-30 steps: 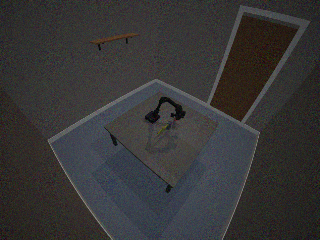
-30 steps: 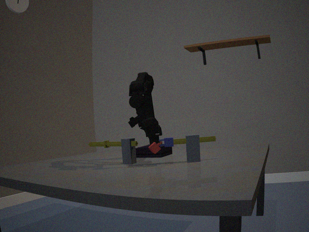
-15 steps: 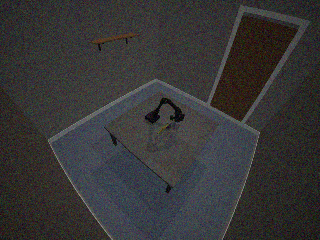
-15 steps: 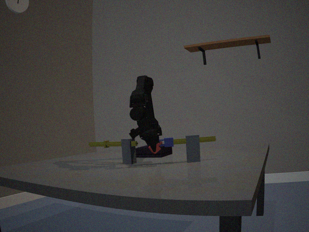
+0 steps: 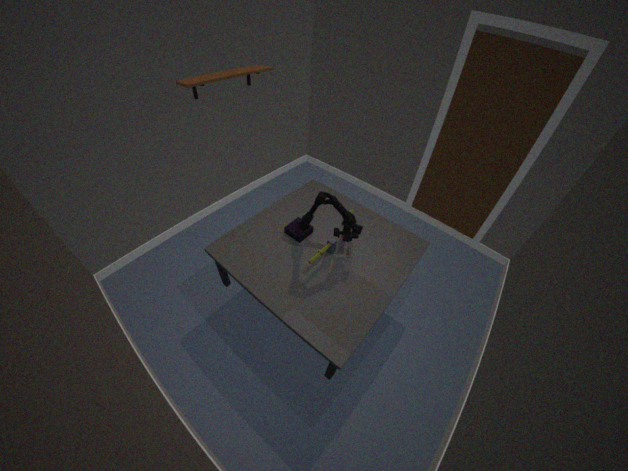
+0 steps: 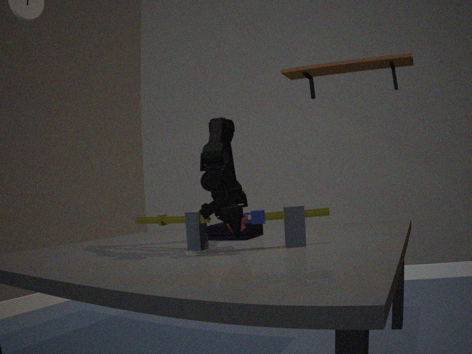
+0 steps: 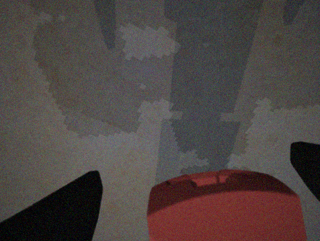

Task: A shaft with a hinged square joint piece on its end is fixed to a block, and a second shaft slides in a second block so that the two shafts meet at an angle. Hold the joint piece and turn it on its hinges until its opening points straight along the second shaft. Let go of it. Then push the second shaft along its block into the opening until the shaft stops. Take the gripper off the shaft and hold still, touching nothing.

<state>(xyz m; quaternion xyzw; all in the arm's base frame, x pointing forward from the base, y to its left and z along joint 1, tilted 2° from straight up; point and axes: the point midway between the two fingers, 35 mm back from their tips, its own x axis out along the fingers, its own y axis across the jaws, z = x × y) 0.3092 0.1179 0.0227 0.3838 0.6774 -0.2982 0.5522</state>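
Now: the red joint piece 4 cm above my gripper tip.
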